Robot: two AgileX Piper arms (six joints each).
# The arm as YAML. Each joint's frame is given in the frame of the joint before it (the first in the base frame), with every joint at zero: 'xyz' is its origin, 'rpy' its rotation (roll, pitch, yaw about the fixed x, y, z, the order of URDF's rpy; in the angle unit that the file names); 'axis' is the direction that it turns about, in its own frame. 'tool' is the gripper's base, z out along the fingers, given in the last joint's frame.
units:
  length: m
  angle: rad
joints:
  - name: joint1
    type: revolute
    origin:
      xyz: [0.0, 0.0, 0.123]
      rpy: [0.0, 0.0, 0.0]
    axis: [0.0, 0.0, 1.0]
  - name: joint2
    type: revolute
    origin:
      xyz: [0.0, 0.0, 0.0]
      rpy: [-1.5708, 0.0, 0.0]
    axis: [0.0, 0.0, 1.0]
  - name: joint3
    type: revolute
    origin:
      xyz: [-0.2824, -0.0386, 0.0]
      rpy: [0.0, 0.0, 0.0]
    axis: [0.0, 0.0, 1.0]
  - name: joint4
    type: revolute
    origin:
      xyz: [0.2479, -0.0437, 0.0]
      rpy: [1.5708, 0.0, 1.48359]
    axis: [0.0, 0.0, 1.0]
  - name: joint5
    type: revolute
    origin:
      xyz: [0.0, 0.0, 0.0]
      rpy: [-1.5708, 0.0, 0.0]
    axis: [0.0, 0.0, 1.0]
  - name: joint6
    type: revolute
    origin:
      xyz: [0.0, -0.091, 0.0]
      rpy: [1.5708, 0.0, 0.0]
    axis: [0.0, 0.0, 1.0]
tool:
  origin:
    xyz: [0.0, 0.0, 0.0]
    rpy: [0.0, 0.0, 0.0]
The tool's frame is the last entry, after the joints.
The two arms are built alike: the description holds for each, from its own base.
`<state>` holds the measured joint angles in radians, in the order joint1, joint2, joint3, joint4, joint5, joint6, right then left.
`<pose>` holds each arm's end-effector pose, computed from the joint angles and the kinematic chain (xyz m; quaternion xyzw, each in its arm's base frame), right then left.
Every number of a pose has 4 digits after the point. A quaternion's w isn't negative.
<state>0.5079 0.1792 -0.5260 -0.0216 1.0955 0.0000 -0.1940 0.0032 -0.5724 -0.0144 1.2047 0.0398</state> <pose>0.0175 0.0078 0.2808 -0.2259 0.8695 0.0999 0.4278 -0.0192 0.0025 0.2855 0.1028 0.8660 -0.0448 0.4873</pose>
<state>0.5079 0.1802 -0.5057 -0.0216 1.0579 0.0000 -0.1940 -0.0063 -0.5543 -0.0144 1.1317 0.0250</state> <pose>0.0207 0.0095 0.2776 -0.2253 0.8659 0.1017 0.4348 -0.0153 0.0018 0.2863 0.0943 0.8507 -0.0508 0.5146</pose>
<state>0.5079 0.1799 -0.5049 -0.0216 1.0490 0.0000 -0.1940 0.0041 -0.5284 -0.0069 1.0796 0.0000</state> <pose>0.0211 0.0098 0.2780 -0.2249 0.8641 0.1027 0.4385 -0.0083 0.0011 0.2836 0.0827 0.8478 -0.0542 0.5210</pose>
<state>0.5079 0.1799 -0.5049 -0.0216 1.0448 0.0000 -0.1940 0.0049 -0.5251 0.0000 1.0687 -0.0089</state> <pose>0.0213 0.0099 0.2783 -0.2247 0.8632 0.1031 0.4403 -0.0072 0.0014 0.2836 0.0786 0.8464 -0.0533 0.5240</pose>
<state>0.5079 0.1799 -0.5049 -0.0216 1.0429 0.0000 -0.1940 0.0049 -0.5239 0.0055 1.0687 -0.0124</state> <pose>0.0214 0.0100 0.2784 -0.2246 0.8627 0.1033 0.4411 -0.0070 0.0018 0.2833 0.0770 0.8469 -0.0515 0.5237</pose>
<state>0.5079 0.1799 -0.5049 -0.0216 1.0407 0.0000 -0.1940 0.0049 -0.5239 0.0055 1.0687 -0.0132</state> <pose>0.0215 0.0100 0.2786 -0.2245 0.8623 0.1036 0.4420 -0.0070 0.0018 0.2833 0.0766 0.8469 -0.0517 0.5237</pose>
